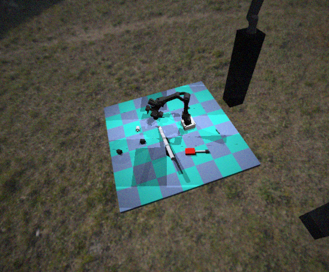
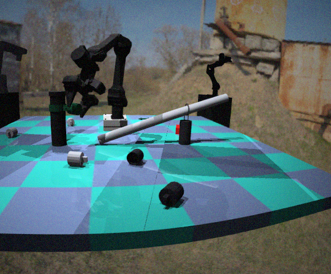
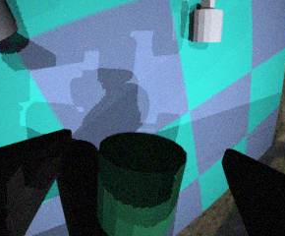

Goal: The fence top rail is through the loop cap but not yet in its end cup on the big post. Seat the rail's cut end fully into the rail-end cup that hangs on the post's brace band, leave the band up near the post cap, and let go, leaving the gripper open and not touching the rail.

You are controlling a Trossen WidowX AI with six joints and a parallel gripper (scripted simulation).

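Right now my gripper tip is 20 mm past the green rail-end cup, 20 mm to the left of it and 10 mm below it. Round my gripper tip: red-headed tool: 310 mm behind, 510 mm to the left, 120 mm below; short black post: 40 mm behind, 430 mm to the left, 30 mm below.
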